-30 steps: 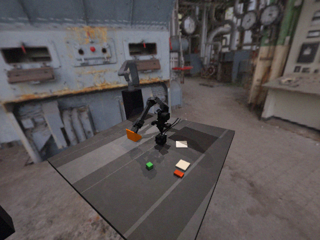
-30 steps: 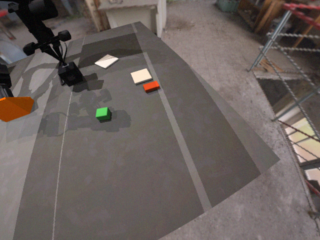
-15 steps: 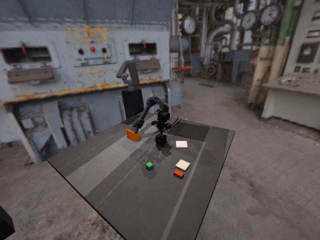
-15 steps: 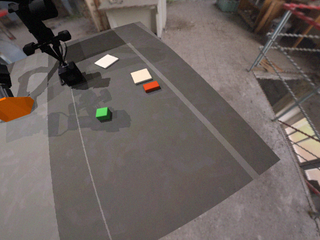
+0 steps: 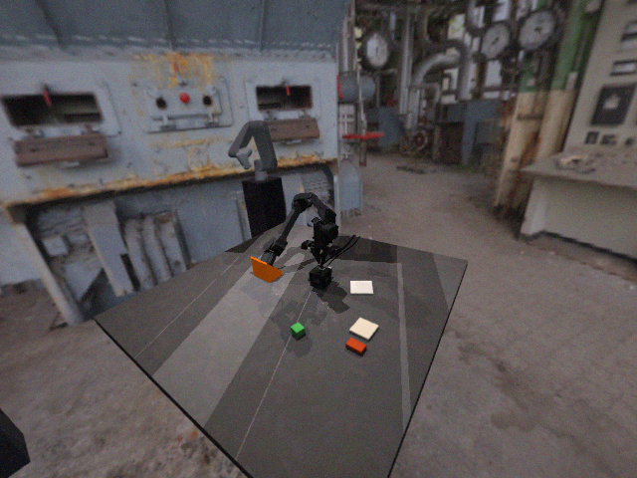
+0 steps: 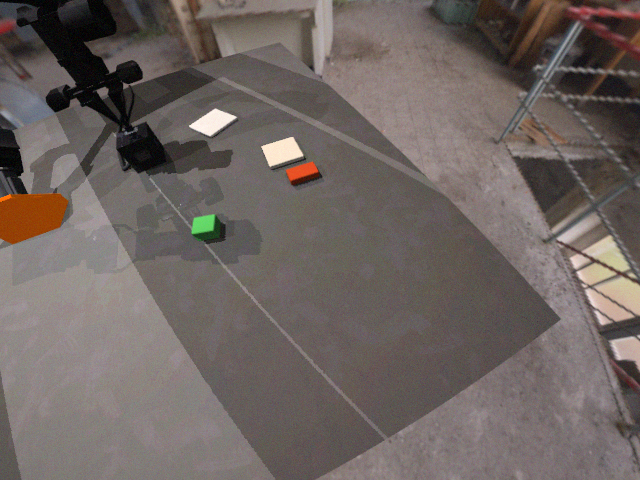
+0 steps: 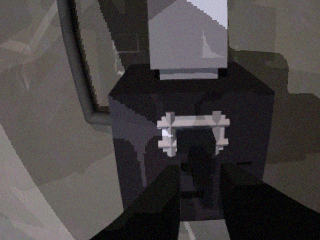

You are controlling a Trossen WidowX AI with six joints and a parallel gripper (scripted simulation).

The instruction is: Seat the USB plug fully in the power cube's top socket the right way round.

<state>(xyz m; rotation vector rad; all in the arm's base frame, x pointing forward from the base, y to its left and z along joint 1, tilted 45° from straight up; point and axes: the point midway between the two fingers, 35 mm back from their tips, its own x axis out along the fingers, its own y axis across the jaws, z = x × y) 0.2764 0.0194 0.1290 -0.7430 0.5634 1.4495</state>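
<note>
The USB plug lies 1 cm below my gripper tip. Also, from my gripper tip: green cube (32 cm to the right, 12 cm ahead, 9 cm below); beige tile (32 cm ahead, 17 cm to the right, 10 cm below); red block (34 cm ahead, 27 cm to the right, 10 cm below).
</note>
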